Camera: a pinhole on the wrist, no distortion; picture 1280 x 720 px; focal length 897.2 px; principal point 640.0 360.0 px. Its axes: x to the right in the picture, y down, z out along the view. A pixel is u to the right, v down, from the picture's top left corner.
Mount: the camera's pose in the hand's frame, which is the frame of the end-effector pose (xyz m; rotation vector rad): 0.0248 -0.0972 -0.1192 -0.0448 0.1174 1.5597
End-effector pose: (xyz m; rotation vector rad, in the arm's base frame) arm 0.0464 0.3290 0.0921 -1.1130 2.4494 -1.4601
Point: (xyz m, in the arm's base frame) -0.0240 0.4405 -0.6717
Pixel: outside the picture
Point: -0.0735 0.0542 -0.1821
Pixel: 1147.6 98.1
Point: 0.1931 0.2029 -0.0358
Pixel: 762.6 638.8
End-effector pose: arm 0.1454 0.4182 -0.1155 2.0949 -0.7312 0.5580
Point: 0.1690 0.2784 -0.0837
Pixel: 1185.4 201.3
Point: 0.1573 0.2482 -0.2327
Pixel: 834.1 501.8
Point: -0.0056 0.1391 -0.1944
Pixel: 1206.0 631.9
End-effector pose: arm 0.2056 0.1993 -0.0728 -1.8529 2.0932 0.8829
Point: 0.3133 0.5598 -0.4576
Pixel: 376.9 619.6
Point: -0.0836 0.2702 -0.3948
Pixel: 1042.8 160.3
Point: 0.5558 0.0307 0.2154
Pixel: behind the camera
